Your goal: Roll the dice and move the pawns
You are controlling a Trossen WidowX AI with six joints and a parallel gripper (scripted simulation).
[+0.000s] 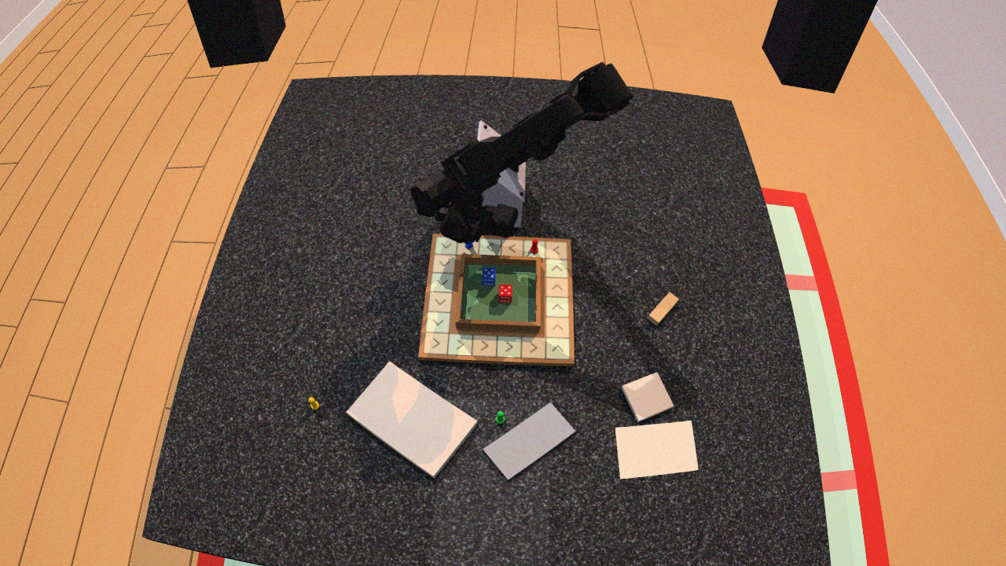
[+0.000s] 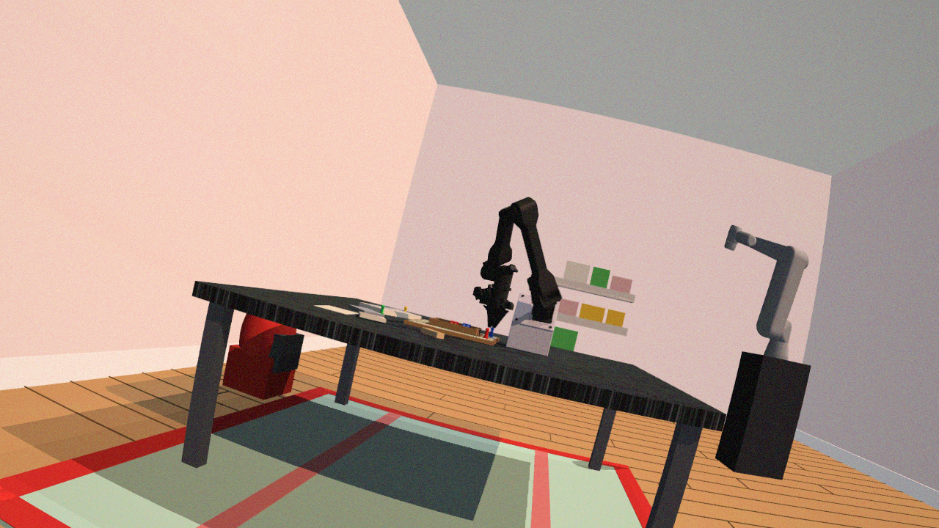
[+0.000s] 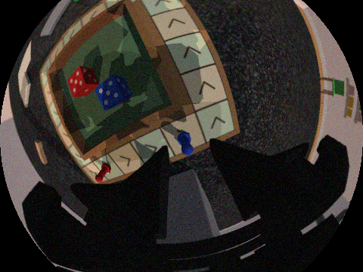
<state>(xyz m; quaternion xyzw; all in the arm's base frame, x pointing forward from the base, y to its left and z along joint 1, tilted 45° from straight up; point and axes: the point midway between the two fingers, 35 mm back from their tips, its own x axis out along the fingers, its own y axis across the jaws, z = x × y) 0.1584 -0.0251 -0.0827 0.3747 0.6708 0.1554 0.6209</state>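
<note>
My gripper tip is now 20 mm above the blue pawn. The rest, counted from my gripper tip: small wooden block (390 mm to the left, 140 mm ahead, 40 mm below); then red pawn (140 mm to the left, 20 mm below, 10 mm ahead); then green pawn (370 mm ahead, 70 mm to the left, 30 mm below).
</note>
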